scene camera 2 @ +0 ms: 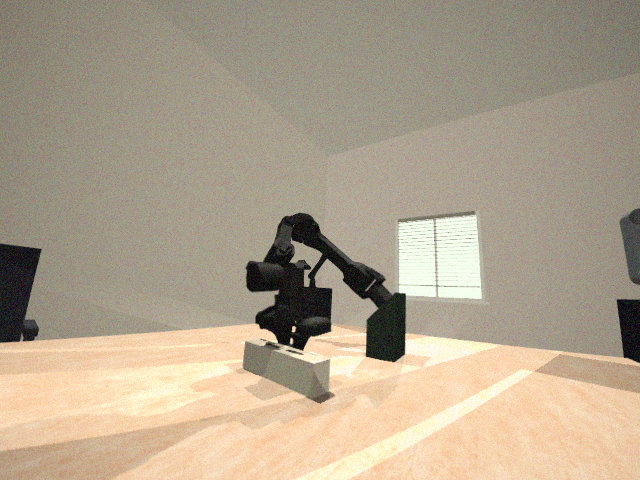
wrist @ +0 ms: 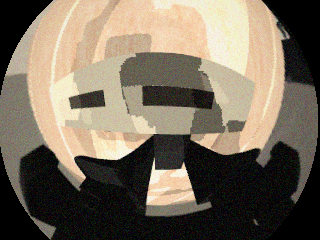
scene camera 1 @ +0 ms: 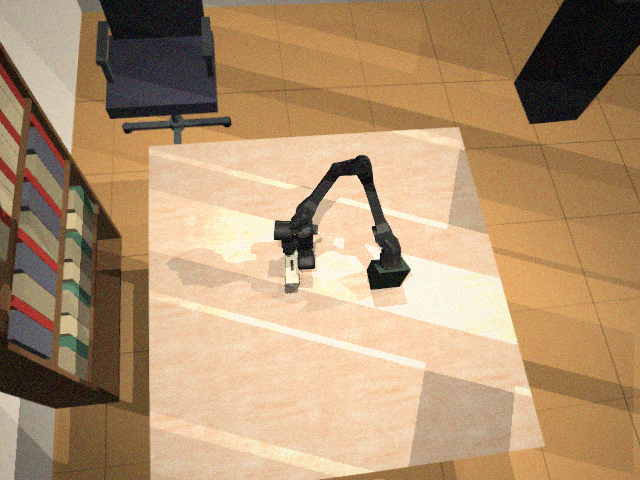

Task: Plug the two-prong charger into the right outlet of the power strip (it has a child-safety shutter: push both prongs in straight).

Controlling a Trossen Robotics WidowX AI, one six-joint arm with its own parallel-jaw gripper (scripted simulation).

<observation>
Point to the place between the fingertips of my gripper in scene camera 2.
290, 360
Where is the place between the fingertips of my gripper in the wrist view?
167, 138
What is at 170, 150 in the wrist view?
A dark charger.
</observation>
